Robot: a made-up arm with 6 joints.
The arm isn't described. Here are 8 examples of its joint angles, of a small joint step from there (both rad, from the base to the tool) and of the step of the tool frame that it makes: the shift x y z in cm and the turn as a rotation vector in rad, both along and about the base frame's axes.
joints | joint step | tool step
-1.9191 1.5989 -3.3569 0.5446 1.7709 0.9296 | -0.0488 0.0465 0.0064 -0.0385 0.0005 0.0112 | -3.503 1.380 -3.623 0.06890 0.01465 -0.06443
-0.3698 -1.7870 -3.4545 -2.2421 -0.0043 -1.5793 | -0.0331 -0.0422 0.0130 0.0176 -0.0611 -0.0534 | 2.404 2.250 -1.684 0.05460 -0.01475 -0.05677
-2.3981 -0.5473 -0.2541 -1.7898 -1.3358 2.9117 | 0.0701 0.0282 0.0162 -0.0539 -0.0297 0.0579 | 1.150 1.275 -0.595 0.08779 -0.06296 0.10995
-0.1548 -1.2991 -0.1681 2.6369 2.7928 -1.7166 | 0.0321 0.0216 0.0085 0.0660 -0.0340 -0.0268 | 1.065 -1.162 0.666 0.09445 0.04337 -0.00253
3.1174 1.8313 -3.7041 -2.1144 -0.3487 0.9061 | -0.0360 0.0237 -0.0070 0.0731 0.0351 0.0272 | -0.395 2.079 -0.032 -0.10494 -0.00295 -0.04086
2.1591 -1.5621 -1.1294 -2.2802 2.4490 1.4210 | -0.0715 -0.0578 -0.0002 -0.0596 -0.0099 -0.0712 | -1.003 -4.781 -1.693 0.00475 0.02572 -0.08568
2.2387 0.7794 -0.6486 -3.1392 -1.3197 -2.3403 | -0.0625 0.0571 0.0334 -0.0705 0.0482 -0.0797 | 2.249 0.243 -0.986 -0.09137 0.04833 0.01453
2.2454 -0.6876 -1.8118 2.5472 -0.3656 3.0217 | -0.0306 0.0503 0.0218 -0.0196 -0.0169 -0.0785 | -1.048 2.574 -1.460 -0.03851 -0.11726 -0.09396
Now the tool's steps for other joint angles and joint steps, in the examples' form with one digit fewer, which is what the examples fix.
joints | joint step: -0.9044 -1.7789 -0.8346 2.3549 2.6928 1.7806 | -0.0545 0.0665 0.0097 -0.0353 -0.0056 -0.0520
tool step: 3.66 -0.98 2.28 0.0648 0.0197 -0.0554
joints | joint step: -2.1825 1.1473 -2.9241 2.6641 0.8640 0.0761 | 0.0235 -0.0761 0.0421 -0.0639 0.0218 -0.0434
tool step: 2.54 0.04 3.89 -0.0090 0.1096 -0.0148
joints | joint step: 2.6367 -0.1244 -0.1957 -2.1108 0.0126 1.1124 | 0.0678 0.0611 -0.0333 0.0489 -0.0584 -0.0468
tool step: -0.96 -1.82 0.11 -0.0694 -0.0274 0.0812
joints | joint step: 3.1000 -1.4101 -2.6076 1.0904 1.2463 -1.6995 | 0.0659 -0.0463 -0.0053 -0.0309 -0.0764 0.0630
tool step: 3.07 5.36 -2.95 -0.0654 0.0367 0.1353
